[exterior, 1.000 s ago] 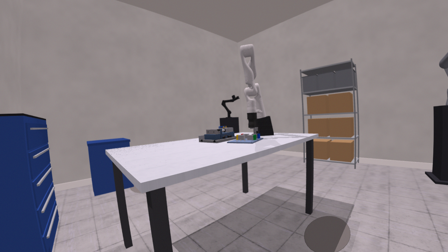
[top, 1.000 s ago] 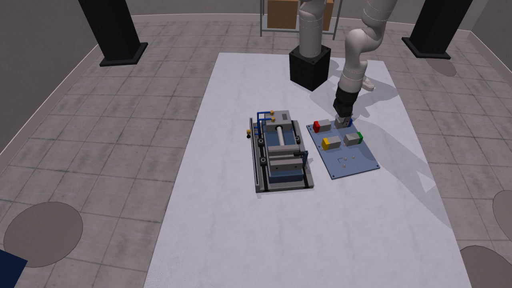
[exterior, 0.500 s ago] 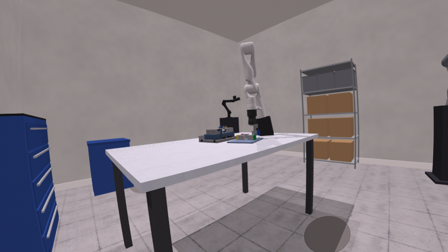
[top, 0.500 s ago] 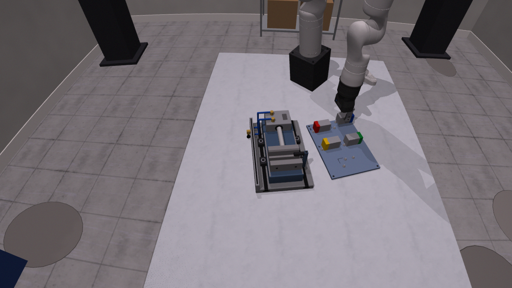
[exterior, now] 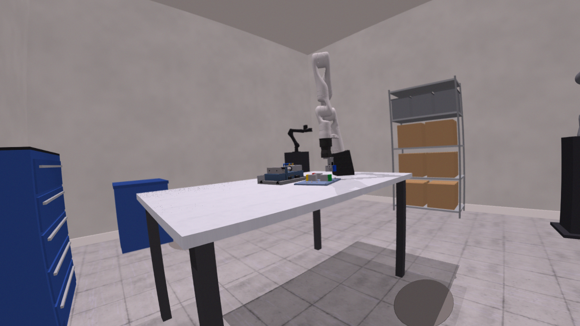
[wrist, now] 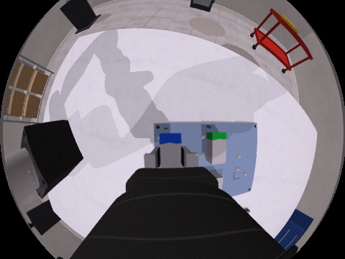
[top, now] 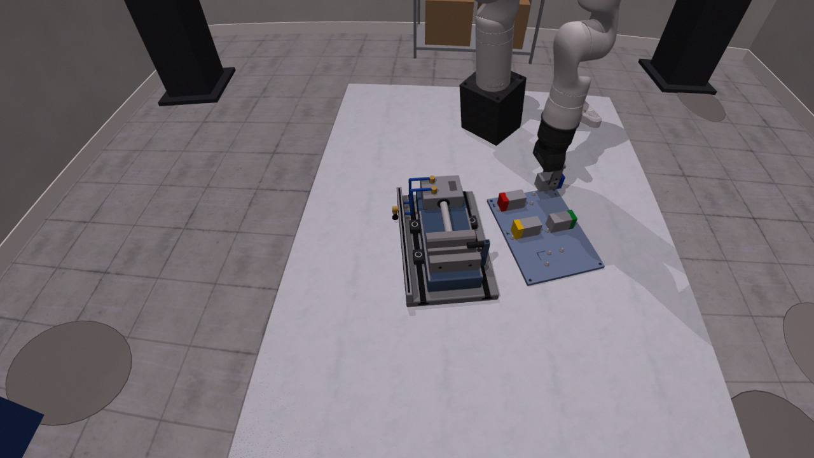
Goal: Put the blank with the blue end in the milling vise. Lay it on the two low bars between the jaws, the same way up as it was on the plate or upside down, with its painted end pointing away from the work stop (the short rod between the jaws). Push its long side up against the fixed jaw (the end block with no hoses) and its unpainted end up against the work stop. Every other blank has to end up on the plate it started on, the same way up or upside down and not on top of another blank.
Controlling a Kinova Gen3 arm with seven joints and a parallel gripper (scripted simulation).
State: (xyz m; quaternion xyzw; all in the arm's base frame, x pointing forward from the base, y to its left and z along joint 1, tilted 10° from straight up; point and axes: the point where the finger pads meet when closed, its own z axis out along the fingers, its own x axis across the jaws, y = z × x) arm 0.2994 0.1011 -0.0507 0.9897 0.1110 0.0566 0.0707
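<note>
My gripper is now 9 cm to the left of the red-ended blank, 7 cm above it and 2 cm short of it. Round my hand: blue-ended blank (2 cm below); blue plate (10 cm ahead, 9 cm below, 2 cm to the right); green-ended blank (9 cm ahead, 7 cm below, 2 cm to the left).
</note>
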